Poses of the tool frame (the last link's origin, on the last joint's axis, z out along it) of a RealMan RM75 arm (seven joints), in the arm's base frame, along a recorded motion.
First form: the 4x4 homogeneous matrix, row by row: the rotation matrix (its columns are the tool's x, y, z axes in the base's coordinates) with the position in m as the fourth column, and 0 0 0 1 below. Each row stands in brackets.
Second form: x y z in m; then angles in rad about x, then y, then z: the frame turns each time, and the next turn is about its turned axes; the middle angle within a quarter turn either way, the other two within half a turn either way. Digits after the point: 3 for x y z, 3 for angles.
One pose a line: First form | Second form
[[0.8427, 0.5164, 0.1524, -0.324], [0.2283, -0.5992, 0.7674, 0.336], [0.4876, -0.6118, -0.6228, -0.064], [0, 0, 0, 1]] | -0.324, 0.336, -0.064, -2.253, 0.153, -0.550
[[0.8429, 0.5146, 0.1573, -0.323], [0.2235, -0.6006, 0.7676, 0.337], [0.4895, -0.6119, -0.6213, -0.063], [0, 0, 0, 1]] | -0.323, 0.337, -0.063, -2.251, 0.158, -0.548
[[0.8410, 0.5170, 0.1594, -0.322], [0.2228, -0.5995, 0.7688, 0.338], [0.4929, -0.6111, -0.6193, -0.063], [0, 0, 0, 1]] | -0.322, 0.338, -0.063, -2.249, 0.160, -0.551
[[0.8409, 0.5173, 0.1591, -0.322], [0.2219, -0.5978, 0.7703, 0.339], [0.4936, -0.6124, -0.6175, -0.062], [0, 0, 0, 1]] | -0.322, 0.339, -0.062, -2.247, 0.160, -0.551
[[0.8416, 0.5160, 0.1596, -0.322], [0.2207, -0.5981, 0.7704, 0.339], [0.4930, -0.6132, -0.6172, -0.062], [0, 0, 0, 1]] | -0.322, 0.339, -0.062, -2.246, 0.160, -0.550
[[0.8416, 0.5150, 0.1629, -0.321], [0.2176, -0.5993, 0.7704, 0.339], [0.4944, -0.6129, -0.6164, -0.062], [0, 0, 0, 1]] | -0.321, 0.339, -0.062, -2.246, 0.164, -0.549
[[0.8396, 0.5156, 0.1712, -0.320], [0.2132, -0.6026, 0.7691, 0.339], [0.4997, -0.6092, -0.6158, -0.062], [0, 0, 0, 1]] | -0.320, 0.339, -0.062, -2.246, 0.172, -0.551
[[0.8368, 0.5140, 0.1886, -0.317], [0.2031, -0.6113, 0.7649, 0.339], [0.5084, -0.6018, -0.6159, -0.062], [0, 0, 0, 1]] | -0.317, 0.339, -0.062, -2.249, 0.190, -0.551
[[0.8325, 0.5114, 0.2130, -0.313], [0.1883, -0.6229, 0.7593, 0.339], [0.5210, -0.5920, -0.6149, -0.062], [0, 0, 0, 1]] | -0.313, 0.339, -0.062, -2.251, 0.215, -0.551
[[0.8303, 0.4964, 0.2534, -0.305], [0.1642, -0.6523, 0.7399, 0.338], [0.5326, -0.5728, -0.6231, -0.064], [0, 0, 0, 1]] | -0.305, 0.338, -0.064, -2.271, 0.256, -0.539
